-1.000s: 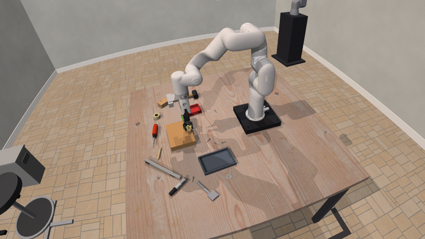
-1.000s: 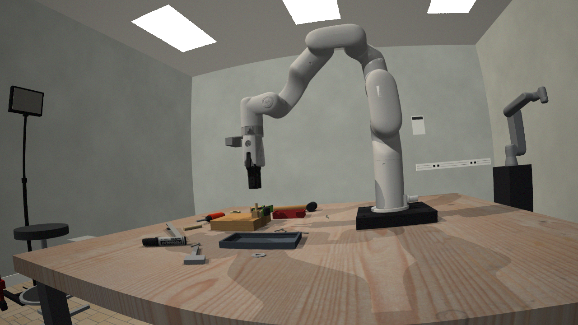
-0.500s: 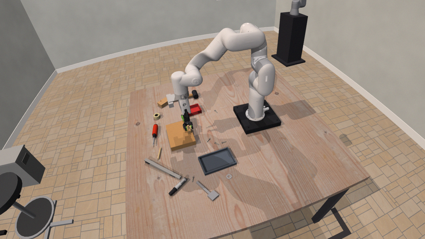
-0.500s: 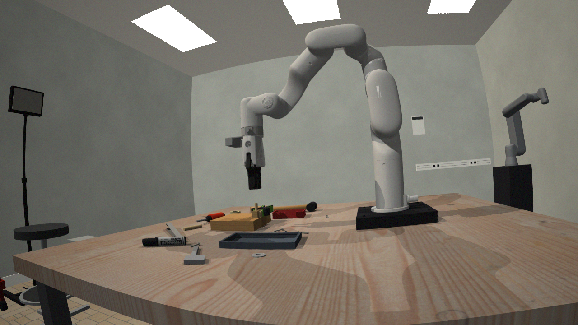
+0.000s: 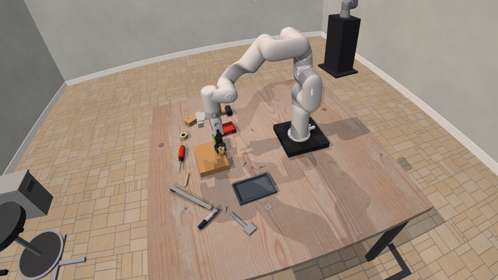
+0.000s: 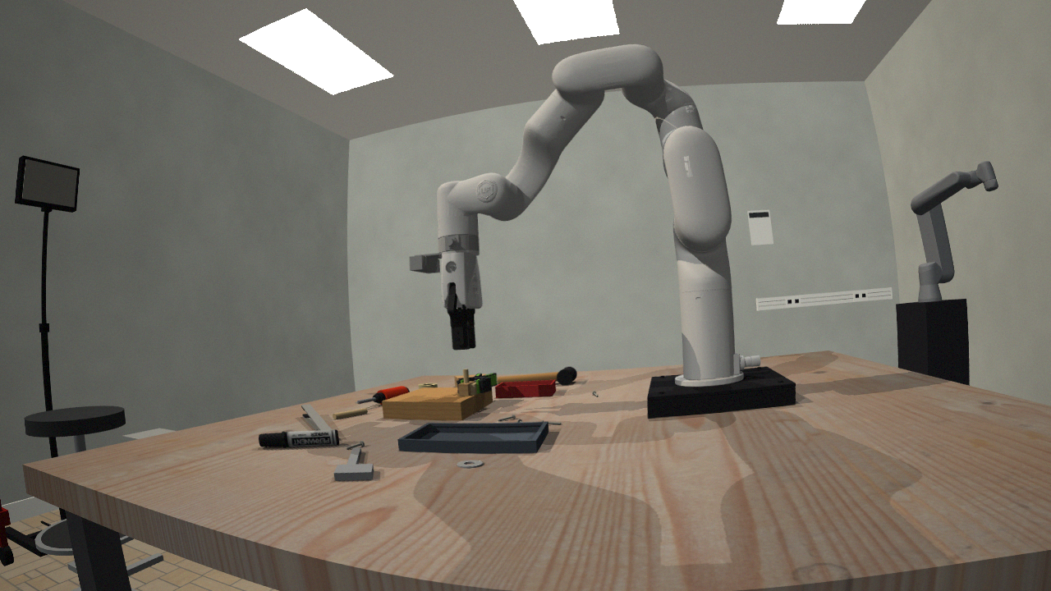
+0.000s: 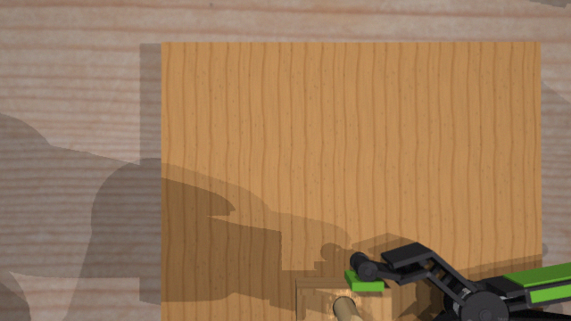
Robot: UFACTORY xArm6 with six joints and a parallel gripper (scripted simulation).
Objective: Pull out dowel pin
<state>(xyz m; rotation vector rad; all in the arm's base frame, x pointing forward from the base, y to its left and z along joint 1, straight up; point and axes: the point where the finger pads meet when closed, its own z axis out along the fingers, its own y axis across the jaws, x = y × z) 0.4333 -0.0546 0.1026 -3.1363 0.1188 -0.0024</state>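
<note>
My hand is 8 cm above the dowel pin. From my hand the other things lie so: small wooden block 10 cm below; red tray 8 cm behind, 20 cm to the right, 13 cm below; orange bench board 5 cm ahead, 1 cm to the right, 11 cm below.
</note>
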